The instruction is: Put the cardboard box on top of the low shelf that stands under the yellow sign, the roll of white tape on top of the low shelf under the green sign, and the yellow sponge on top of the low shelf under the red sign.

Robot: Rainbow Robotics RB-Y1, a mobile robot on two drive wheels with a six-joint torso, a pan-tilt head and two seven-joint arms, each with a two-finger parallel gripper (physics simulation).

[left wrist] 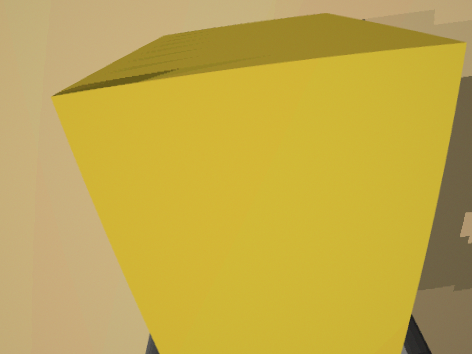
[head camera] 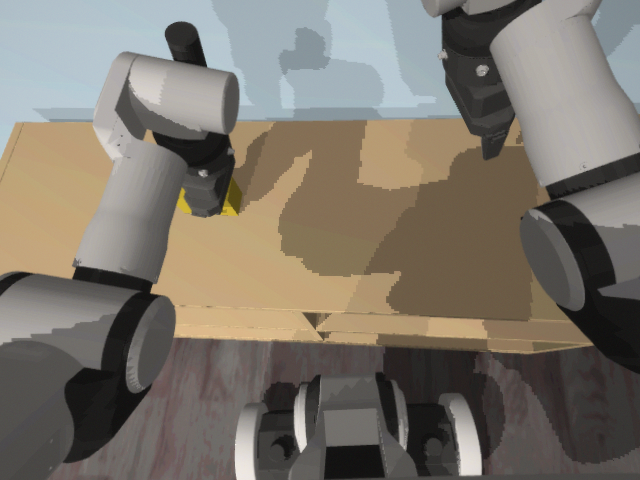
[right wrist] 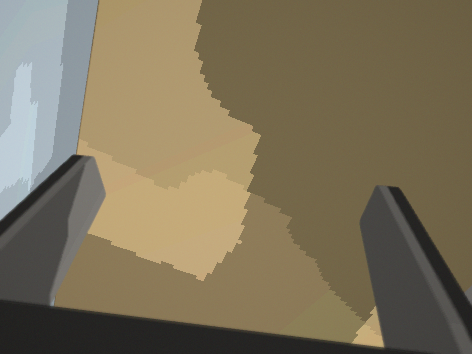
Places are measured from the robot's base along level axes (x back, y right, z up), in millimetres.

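Pixels of known places: left gripper, fingertip midpoint: (left wrist: 269,256) (head camera: 219,199); right gripper, fingertip midpoint: (head camera: 475,126) (right wrist: 231,189).
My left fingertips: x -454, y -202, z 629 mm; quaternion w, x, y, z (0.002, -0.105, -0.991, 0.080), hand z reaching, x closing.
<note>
Behind a point stands the place of what it marks.
The yellow sponge (head camera: 235,200) @(x -445, y -170, z 637 mm) (left wrist: 260,180) @(x -461, y -254, z 672 mm) is between the fingers of my left gripper (head camera: 205,210) (left wrist: 282,345), which is shut on it. The sponge is at the top of the low wooden shelf (head camera: 227,268) @(x -331, y -188, z 610 mm) (left wrist: 85,240) @(x -384, y -211, z 610 mm) (right wrist: 150,100) @(x -548, y 203, z 610 mm), in its left half in the head view. It is very low over the top or touching it; I cannot tell which. My right gripper (head camera: 491,147) (right wrist: 231,189) @(x -484, y 216, z 728 mm) is open and empty above the right part of the shelf top. The cardboard box, the white tape and the signs do not show.
A light blue wall (head camera: 341,87) @(x -655, y 29, z 650 mm) (right wrist: 35,100) @(x -638, y 175, z 599 mm) stands along the far edge of the shelf. The shelf's front edge and compartments face my base (head camera: 351,428), which stands close on the dark wood floor (head camera: 222,372) @(x -186, y -394, z 1 mm). Shadows of my arms lie over the shelf top.
</note>
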